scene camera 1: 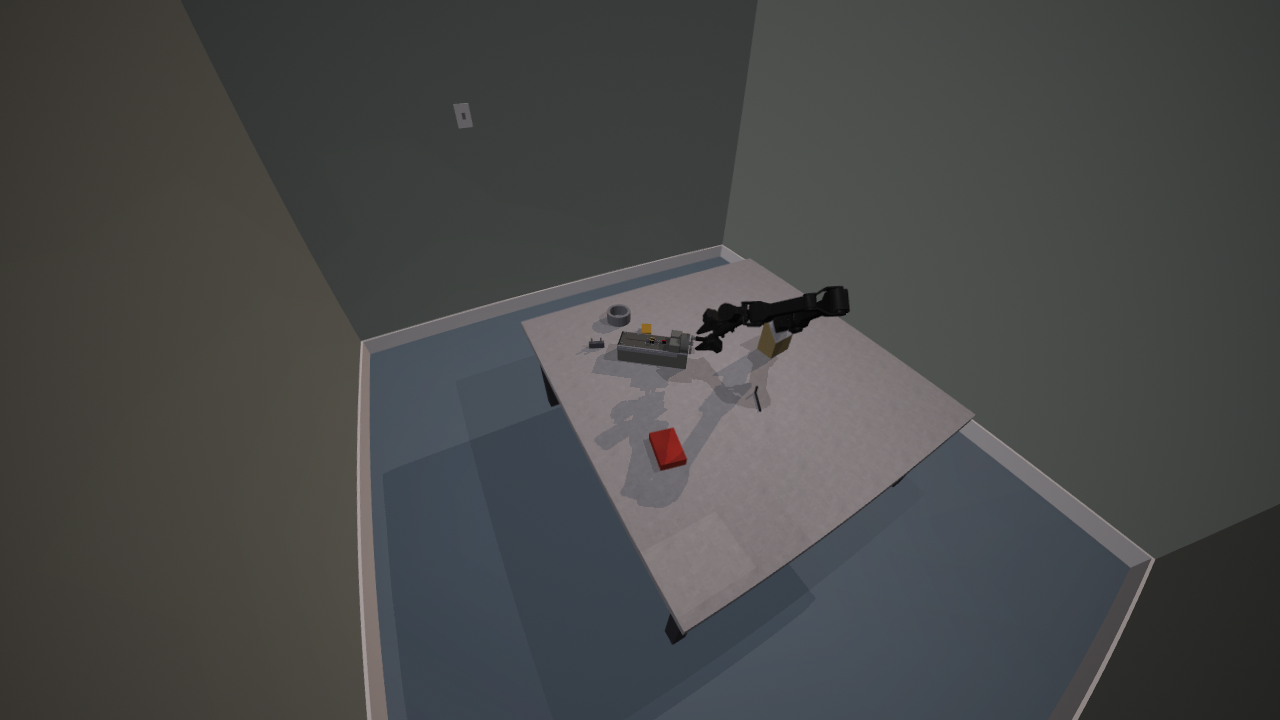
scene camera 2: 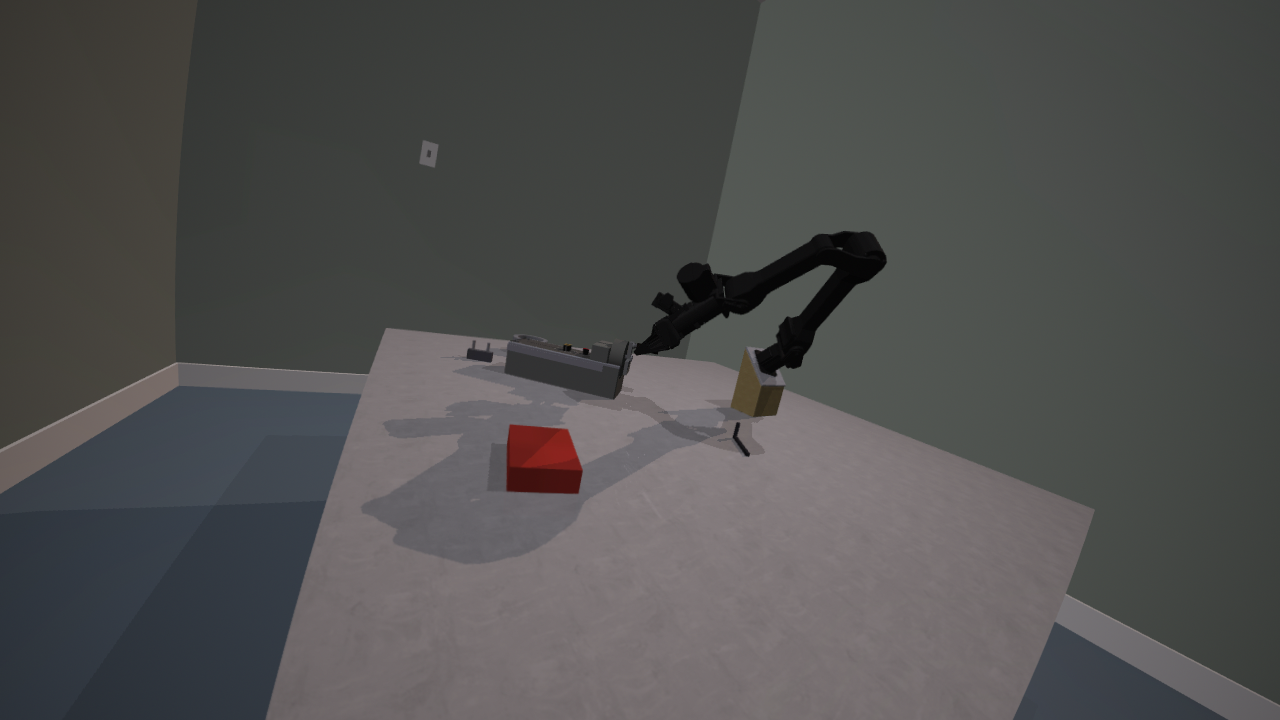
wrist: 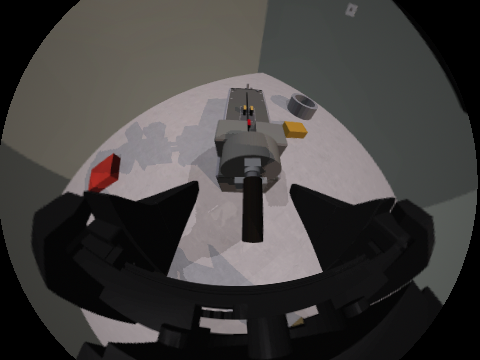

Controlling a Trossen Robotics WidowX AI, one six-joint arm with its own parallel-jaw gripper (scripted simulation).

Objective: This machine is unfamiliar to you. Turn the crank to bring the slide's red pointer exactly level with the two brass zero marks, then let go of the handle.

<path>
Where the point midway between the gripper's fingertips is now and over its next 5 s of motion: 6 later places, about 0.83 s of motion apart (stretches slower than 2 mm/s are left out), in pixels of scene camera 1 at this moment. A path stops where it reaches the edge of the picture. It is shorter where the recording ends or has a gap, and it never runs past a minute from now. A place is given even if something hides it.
My gripper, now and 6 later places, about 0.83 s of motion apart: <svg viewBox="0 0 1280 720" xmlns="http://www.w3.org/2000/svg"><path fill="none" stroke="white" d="M696 341L696 343L696 341L695 351L695 354L695 354L694 355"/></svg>
</path>
